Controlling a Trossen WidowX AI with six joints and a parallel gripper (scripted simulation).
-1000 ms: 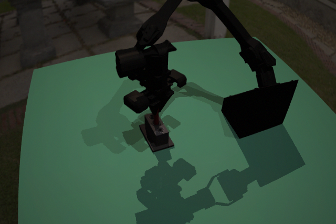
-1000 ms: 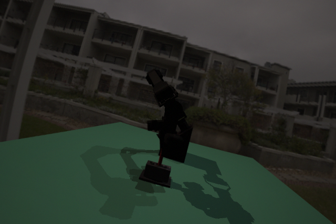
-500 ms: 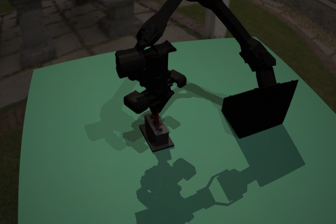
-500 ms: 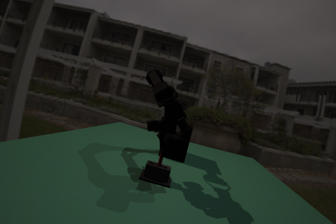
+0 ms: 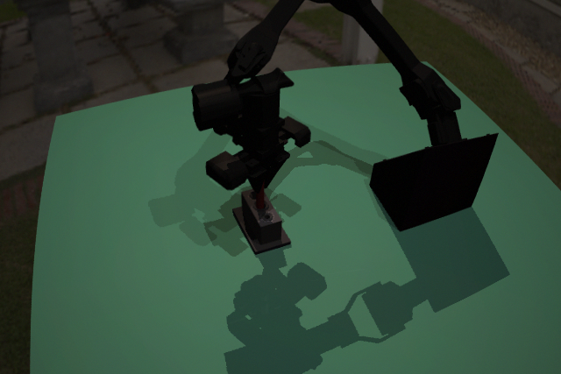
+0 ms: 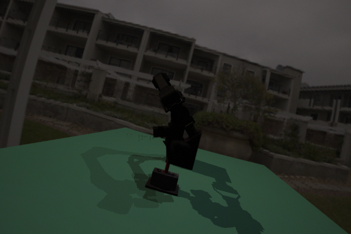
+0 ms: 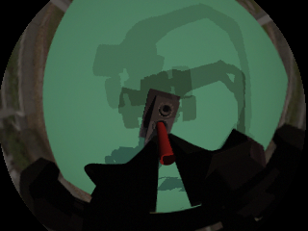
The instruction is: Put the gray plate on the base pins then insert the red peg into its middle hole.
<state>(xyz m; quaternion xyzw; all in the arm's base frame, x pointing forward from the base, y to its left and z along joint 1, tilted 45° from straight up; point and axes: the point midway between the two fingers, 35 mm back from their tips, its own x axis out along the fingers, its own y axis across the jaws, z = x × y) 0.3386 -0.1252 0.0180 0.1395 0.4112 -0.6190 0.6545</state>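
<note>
Now: gripper tip right at the red peg. The rest, counted from my gripper tip: gray plate (50 mm below).
</note>
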